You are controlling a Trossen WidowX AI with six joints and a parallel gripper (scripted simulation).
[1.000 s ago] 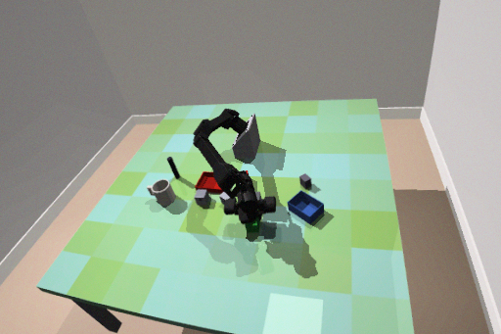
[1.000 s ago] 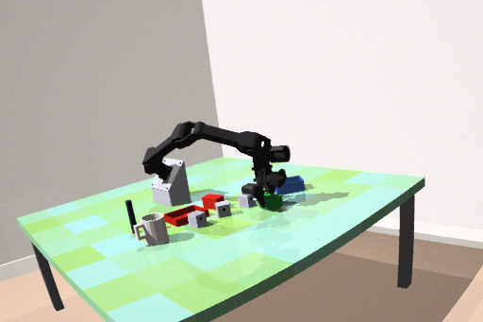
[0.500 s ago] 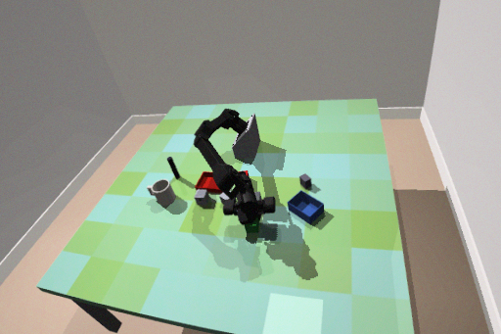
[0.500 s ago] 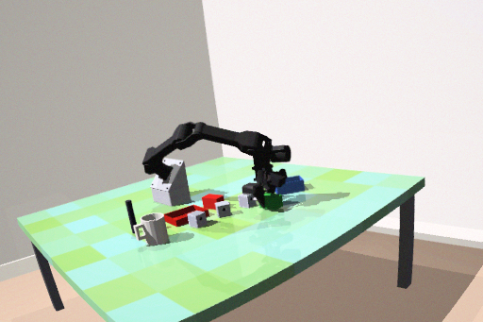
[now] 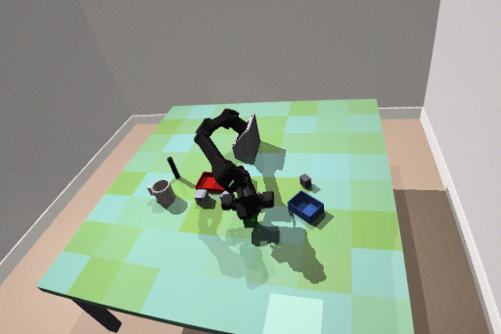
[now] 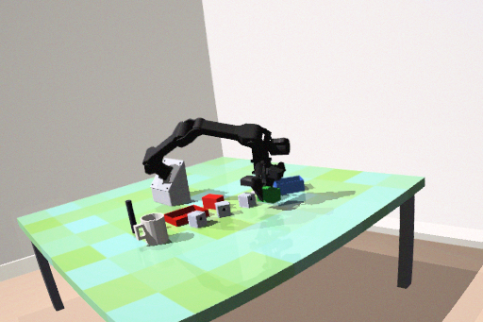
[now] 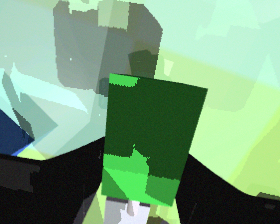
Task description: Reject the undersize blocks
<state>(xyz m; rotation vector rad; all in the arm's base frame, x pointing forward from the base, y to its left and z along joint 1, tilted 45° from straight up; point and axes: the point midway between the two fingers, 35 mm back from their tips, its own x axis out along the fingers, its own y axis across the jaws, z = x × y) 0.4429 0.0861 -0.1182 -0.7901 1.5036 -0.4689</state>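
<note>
My gripper tip is now 9 cm past the steel block, 1 cm to the left of it and 1 cm above it. Round my gripper tip: green GO gauge: 1 cm behind, 2 cm above; blue tray: 8 cm behind, 19 cm to the left, 3 cm below; darker grey block: 21 cm behind, 17 cm to the left, 2 cm below.
</note>
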